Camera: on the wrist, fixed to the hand. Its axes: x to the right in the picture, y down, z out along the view.
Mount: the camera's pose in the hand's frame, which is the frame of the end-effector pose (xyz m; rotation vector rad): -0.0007 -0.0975 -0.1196 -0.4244 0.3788 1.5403
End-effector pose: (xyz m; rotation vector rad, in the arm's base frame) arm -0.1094 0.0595 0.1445 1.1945 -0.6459 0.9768
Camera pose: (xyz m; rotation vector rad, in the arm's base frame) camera -0.0325 0.1679 0.0661 -0.0938 -1.3962 2.0908
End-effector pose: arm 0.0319 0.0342 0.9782 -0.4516 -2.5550 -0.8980
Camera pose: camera 0.0221 -0.1159 1.0128 -1.7567 -1.0189 -0.6919
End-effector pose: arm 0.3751 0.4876 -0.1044 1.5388 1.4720 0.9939
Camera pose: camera 0.2266 0.4920 -0.1462 2.0886 -0.0924 2.3139
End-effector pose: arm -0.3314 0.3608 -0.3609 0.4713 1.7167 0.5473
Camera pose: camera -0.4501 0.2690 -0.3969 1.4108 1.2032 2.1292
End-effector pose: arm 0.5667 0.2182 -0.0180 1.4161 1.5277 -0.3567
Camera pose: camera 0.4274 0.2816 0.0012 1.8913 0.3458 1.1300
